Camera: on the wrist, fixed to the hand. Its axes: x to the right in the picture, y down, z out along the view.
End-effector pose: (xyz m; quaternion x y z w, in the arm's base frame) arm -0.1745 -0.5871 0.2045 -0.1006 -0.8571 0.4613 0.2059
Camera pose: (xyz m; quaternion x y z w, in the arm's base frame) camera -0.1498 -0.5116 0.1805 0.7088 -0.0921 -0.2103 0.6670
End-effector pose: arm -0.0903 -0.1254 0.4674 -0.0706 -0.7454 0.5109 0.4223
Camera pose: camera -0.0705 -0.0580 0.4232 0.5878 -0.0047 -0.4089 0.6981
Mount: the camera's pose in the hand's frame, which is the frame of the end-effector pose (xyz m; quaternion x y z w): -0.0010 0.0614 -0.0558 -0.0097 0.2469 -0.9678 0.0479
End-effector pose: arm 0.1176 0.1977 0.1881 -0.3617 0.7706 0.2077 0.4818
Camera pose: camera 0.0383 0.2008 0.2123 -0.8191 -0.1962 -0.5382 0.0303
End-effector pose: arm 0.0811 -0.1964 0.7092 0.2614 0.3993 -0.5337 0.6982
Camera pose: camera 0.1240 -0.1337 0.6759 0.2489 -0.4497 0.6328 0.5791
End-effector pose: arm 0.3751 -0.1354 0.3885 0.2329 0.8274 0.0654 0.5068
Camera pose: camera 0.3466 -0.0745 0.4371 0.8107 -0.3895 0.4218 0.1145
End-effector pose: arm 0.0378 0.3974 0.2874 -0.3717 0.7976 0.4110 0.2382
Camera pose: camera -0.0142 0.3750 0.3481 -0.8935 -0.2667 -0.2949 0.2086
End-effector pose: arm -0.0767 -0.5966 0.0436 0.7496 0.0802 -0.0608 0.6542
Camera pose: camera -0.0662 -0.5494 0.1110 0.0330 -0.8914 0.4502 0.0400
